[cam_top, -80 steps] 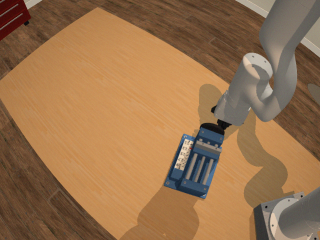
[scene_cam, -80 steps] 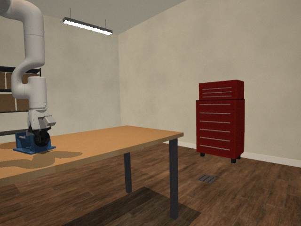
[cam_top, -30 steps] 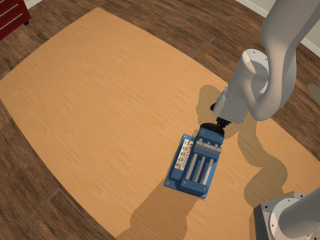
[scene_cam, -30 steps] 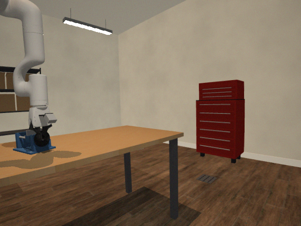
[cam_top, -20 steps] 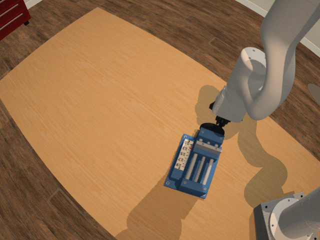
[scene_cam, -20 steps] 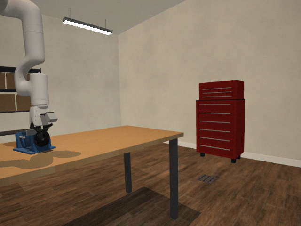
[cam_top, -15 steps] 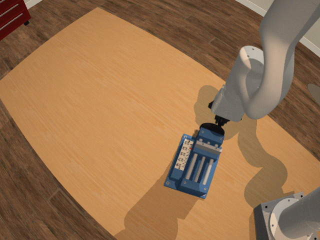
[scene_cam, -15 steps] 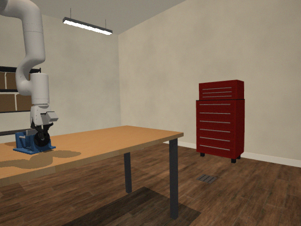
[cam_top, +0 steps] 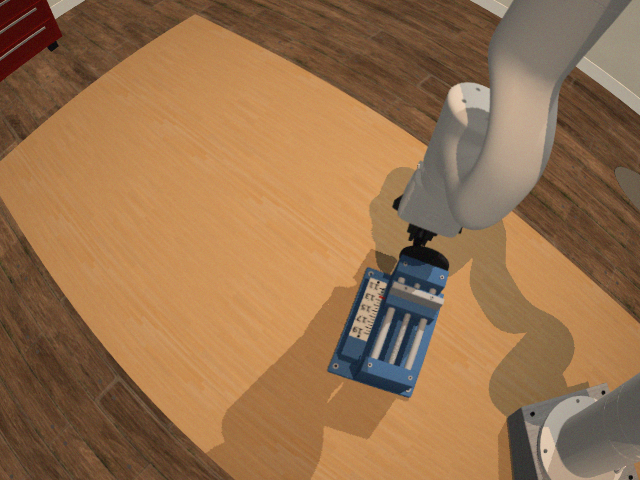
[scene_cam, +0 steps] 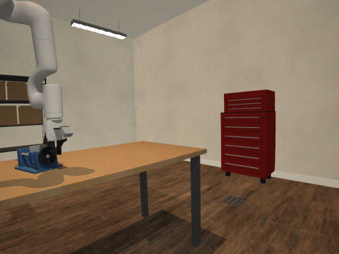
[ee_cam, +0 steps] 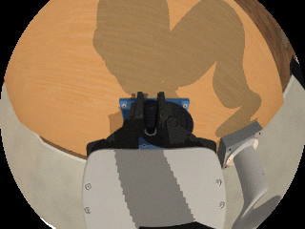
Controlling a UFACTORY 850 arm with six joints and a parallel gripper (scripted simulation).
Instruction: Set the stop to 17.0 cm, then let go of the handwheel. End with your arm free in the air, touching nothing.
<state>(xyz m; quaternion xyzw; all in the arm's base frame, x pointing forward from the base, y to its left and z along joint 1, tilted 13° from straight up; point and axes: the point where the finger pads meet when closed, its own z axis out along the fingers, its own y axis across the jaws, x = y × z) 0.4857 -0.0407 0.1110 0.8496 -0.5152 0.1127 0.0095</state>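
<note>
Right now my hand is 20 mm past the black handwheel, 20 mm to the right of it and 10 mm above it. From my hand the other things lie so: grey stop bar: 60 mm behind, 100 mm to the left, 10 mm below.
</note>
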